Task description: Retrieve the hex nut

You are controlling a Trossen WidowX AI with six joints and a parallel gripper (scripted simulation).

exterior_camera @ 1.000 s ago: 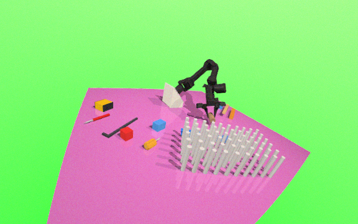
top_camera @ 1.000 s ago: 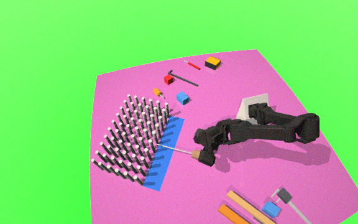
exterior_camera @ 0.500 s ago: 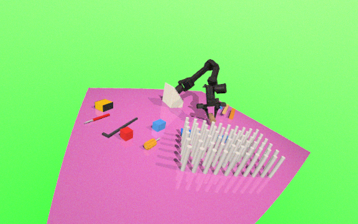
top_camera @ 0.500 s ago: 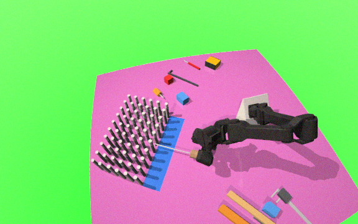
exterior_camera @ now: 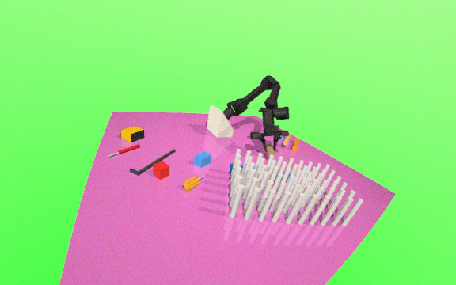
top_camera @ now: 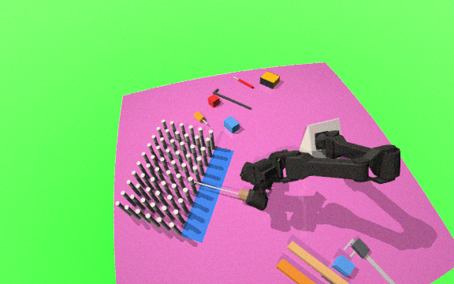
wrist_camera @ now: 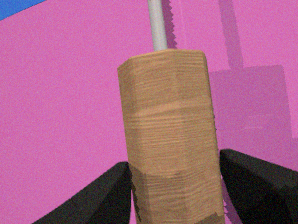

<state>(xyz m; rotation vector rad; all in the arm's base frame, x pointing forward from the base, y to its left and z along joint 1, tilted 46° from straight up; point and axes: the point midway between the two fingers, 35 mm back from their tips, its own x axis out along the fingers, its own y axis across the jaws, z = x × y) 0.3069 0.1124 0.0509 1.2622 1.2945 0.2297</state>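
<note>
Now: the blue taped strip 140 mm ahead of my gripper tip, 80 mm to the right of it and 40 mm below it. Round my gripper tip: red cube (530 mm to the right, 30 mm ahead, 20 mm below); wooden-handled tool (90 mm ahead, 50 mm to the right); orange-handled tool (440 mm to the right, 110 mm ahead, 20 mm below).
</note>
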